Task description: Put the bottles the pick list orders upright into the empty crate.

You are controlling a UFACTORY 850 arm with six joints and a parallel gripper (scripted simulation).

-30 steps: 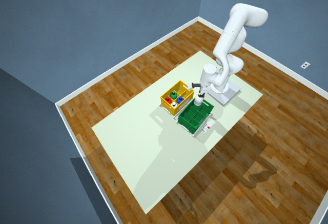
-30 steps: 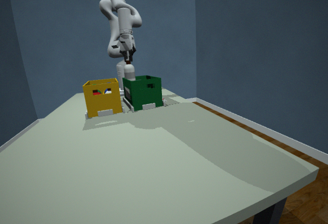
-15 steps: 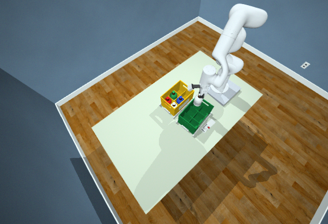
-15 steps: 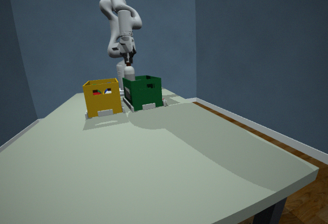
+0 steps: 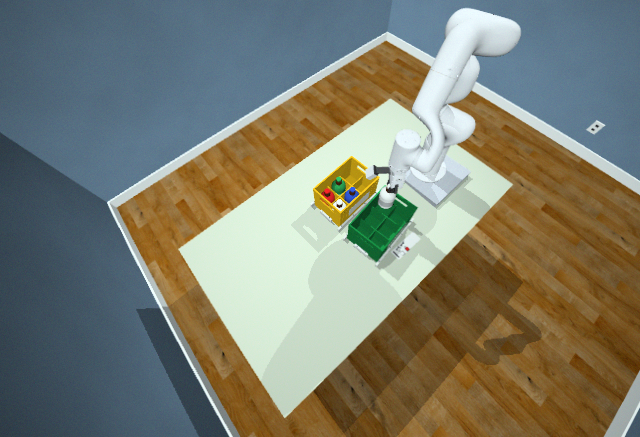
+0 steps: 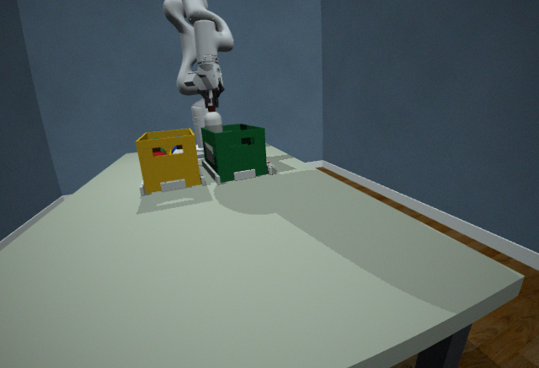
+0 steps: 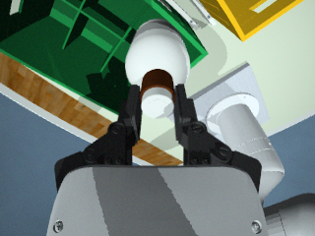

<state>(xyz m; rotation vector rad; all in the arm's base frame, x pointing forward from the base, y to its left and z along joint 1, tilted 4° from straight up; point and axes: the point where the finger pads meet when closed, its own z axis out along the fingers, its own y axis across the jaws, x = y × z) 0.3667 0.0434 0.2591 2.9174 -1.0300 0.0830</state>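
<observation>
Now: the green crate 190 mm below my hand, 80 mm ahead of it and 60 mm to the left of it. The rest, counted from my hand: blue-label bottle (190 mm below, 140 mm to the right, 90 mm ahead); then green bottle (230 mm to the right, 190 mm below, 100 mm ahead); then yellow crate (190 mm below, 180 mm to the right, 100 mm ahead).
</observation>
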